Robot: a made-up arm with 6 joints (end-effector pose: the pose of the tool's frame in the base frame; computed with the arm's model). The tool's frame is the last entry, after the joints.
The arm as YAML. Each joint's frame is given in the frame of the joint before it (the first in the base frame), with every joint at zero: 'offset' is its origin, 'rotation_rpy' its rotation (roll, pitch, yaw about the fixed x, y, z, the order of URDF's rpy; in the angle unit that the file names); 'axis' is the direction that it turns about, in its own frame. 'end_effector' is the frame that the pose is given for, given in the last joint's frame.
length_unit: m
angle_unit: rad
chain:
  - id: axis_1
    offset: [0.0, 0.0, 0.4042]
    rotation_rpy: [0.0, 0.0, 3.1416]
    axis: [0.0, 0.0, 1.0]
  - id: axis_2
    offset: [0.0, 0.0, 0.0]
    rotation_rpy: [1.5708, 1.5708, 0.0]
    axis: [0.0, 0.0, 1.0]
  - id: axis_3
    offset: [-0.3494, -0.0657, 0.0]
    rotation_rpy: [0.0, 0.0, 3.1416]
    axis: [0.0, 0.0, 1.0]
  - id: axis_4
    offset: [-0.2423, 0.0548, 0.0]
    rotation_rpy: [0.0, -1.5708, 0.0]
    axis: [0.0, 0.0, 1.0]
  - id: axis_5
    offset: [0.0, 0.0, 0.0]
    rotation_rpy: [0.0, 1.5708, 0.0]
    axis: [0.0, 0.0, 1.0]
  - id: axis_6
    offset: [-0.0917, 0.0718, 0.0]
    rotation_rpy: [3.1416, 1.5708, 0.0]
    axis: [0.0, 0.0, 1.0]
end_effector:
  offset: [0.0, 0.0, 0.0]
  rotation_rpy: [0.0, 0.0, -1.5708]
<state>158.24 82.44 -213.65 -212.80 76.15 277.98</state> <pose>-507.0 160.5 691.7 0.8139 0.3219 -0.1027 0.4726</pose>
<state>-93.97 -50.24 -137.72 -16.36 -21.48 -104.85</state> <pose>57.1 415.0 955.7 0.9214 -0.2520 -0.0072 -0.2959</pose>
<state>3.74 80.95 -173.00 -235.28 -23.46 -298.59</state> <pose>657.3 -41.4 401.4 0.6319 0.1361 0.7605 -0.0619</pose>
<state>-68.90 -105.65 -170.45 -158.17 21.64 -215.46</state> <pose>-241.9 660.8 311.5 0.3086 -0.7720 0.3515 0.4304</pose>
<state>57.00 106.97 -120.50 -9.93 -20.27 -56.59</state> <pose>276.6 457.3 -20.0 0.0061 -0.4497 -0.8449 -0.2896</pose>
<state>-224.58 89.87 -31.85 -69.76 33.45 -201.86</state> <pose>-60.5 47.3 100.3 0.4236 0.6714 0.4350 0.4248</pose>
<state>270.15 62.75 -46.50 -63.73 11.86 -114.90</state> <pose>46.9 -318.0 151.1 0.1971 -0.6899 -0.6936 -0.0640</pose>
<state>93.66 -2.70 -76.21 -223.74 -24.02 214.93</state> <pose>49.5 340.6 680.0 0.2590 -0.6040 -0.6061 -0.4481</pose>
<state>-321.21 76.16 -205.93 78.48 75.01 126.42</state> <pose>414.3 421.0 669.9 0.4327 -0.5902 0.3782 0.5669</pose>
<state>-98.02 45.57 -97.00 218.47 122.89 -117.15</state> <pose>-152.9 -568.2 558.1 0.4683 -0.2559 -0.0906 0.8408</pose>
